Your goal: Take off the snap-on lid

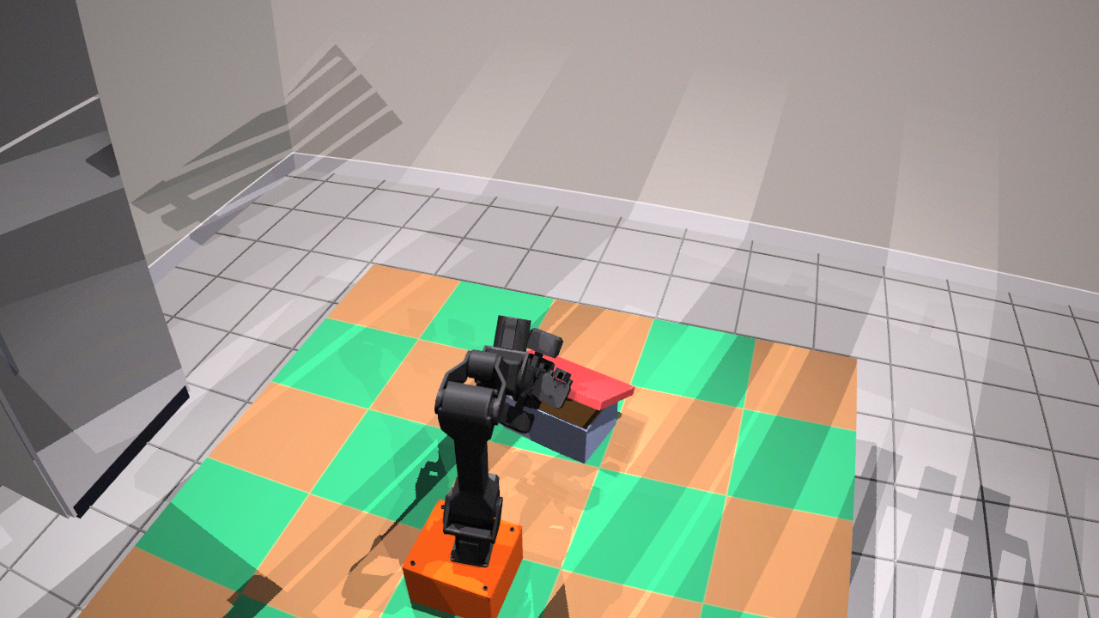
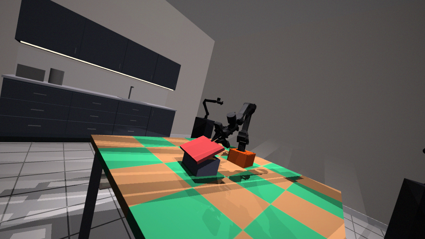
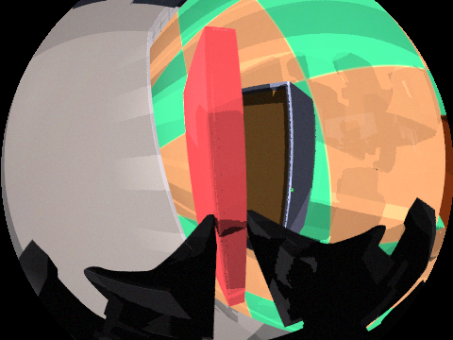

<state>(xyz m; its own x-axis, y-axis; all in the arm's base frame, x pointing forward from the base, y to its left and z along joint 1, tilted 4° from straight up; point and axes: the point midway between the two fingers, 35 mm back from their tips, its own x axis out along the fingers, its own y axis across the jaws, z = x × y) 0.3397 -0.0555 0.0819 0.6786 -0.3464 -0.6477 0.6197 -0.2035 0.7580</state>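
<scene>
The red lid lies 70 mm ahead of my gripper tip, 30 mm to the right of it and 30 mm below it. From my gripper tip the other things lie so: storage box: 110 mm below, 50 mm ahead, 20 mm to the right.
</scene>
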